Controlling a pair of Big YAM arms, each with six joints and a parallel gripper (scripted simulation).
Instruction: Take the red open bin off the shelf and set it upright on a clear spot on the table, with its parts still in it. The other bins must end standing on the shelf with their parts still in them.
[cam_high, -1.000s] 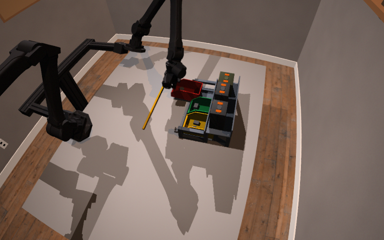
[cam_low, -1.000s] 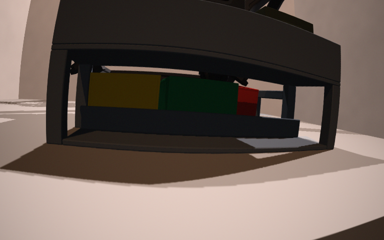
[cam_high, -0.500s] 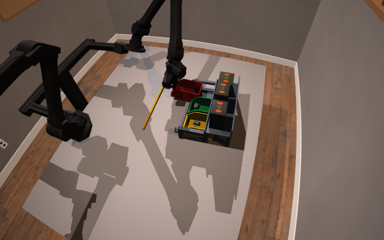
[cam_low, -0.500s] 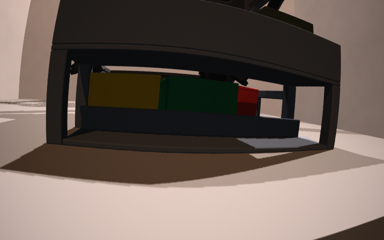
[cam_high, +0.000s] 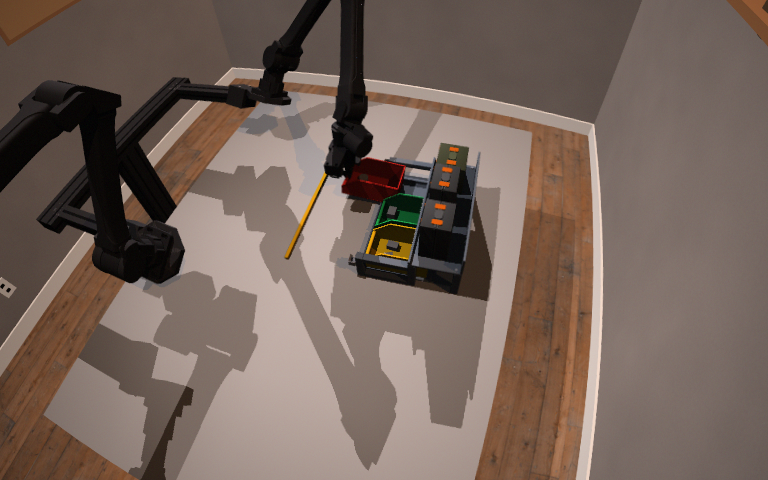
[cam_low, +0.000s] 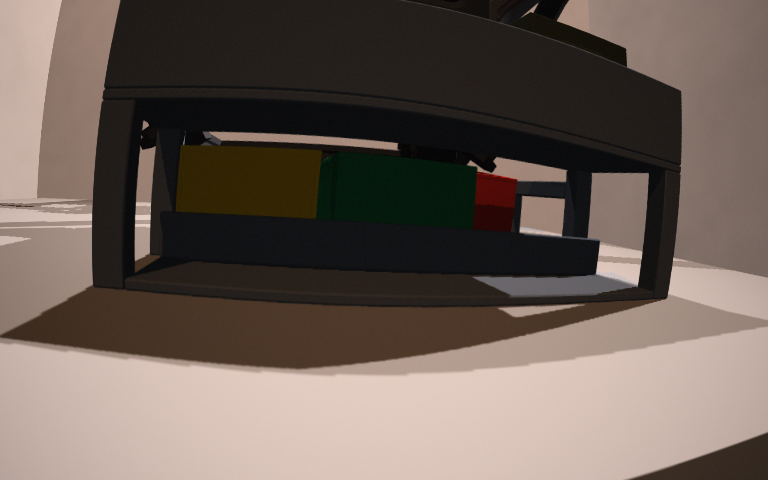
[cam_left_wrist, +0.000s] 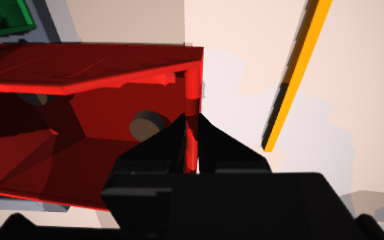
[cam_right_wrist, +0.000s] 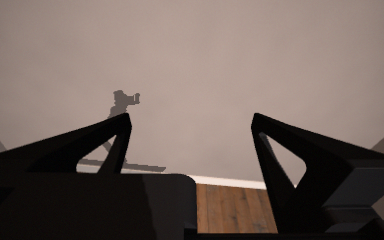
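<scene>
Right now my left hand is 80 mm short of the red open bin. Also, from my left hand: grey shelf 240 mm ahead, 100 mm to the right, 10 mm above; green bin 210 mm ahead, 110 mm to the right, 10 mm below.
</scene>
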